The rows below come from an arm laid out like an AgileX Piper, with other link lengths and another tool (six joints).
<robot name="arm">
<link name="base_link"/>
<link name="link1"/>
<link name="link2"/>
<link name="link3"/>
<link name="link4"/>
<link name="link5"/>
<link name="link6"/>
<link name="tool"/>
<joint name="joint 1" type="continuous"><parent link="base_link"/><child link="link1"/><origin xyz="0 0 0.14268"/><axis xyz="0 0 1"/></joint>
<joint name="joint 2" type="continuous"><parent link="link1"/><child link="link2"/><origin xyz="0 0 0"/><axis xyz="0 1 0"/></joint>
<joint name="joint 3" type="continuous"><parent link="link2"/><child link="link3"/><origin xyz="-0.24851 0 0.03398"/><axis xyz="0 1 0"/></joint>
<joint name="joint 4" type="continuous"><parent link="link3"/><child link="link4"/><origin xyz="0.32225 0 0.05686"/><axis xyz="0.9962 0 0.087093"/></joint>
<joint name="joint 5" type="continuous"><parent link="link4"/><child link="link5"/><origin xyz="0 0 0"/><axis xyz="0 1 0"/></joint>
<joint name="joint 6" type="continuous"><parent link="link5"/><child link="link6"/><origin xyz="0.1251 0 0.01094"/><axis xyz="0.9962 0 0.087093"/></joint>
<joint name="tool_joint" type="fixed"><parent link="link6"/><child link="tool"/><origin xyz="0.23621 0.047 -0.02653" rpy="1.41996 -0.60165 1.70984"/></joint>
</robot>
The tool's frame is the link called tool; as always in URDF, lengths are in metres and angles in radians. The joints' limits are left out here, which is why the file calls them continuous.
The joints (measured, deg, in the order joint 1, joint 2, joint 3, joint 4, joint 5, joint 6), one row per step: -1.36 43.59 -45.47 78.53 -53.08 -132.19; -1.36 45.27 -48.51 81.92 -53.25 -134.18; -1.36 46.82 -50.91 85.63 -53.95 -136.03; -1.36 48.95 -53.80 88.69 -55.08 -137.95; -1.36 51.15 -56.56 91.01 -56.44 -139.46; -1.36 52.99 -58.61 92.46 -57.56 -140.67; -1.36 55.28 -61.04 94.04 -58.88 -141.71; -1.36 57.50 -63.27 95.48 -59.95 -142.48; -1.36 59.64 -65.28 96.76 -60.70 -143.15; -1.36 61.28 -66.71 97.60 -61.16 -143.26; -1.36 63.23 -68.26 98.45 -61.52 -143.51; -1.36 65.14 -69.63 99.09 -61.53 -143.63; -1.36 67.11 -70.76 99.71 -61.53 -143.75
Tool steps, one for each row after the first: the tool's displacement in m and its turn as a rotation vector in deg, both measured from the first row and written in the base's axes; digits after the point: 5 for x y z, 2 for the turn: 0.00339 -0.00109 -0.00002 2.24 0.13 -0.15; 0.00533 -0.00273 -0.00730 4.96 0.61 -0.61; 0.00716 -0.00535 -0.01155 7.10 1.28 -1.49; 0.00840 -0.00842 -0.01460 8.80 1.88 -2.60; 0.00953 -0.01102 -0.01748 9.80 2.65 -3.57; 0.01181 -0.01362 -0.02142 11.07 3.38 -4.66; 0.01550 -0.01512 -0.02609 12.30 4.06 -5.49; 0.02070 -0.01563 -0.03127 13.36 4.82 -6.03; 0.02566 -0.01559 -0.03550 14.21 5.18 -6.33; 0.03235 -0.01528 -0.04105 14.98 5.84 -6.56; 0.04072 -0.01431 -0.04653 15.52 6.52 -6.51; 0.04928 -0.01331 -0.05468 16.04 7.49 -6.50
